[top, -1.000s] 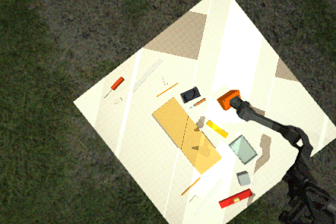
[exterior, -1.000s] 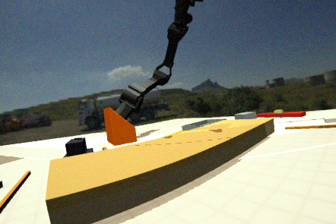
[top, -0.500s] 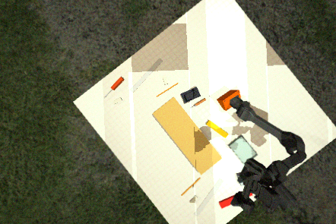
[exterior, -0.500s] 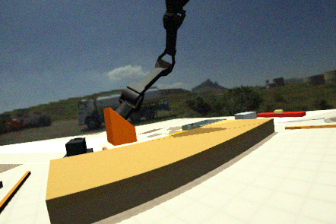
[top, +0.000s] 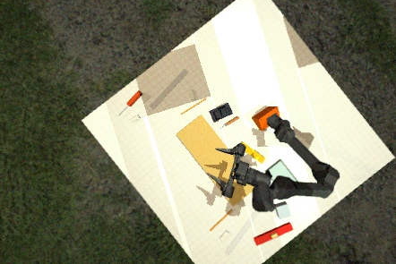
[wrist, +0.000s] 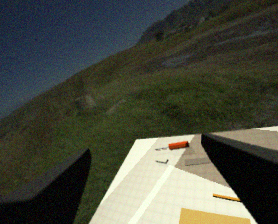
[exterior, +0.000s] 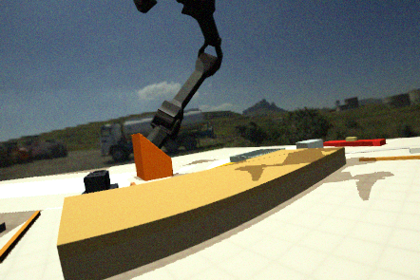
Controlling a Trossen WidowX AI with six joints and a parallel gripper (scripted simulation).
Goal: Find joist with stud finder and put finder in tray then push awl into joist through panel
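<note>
My gripper tip is now 400 mm above the stud finder, 180 mm past it and 90 mm to the left of it. Round my gripper tip: yellow bar (430 mm below, 200 mm to the left, 200 mm behind); then pale teal tray (430 mm below, 410 mm to the left, 280 mm behind); then awl (430 mm below, 160 mm behind, 10 mm to the right).
</note>
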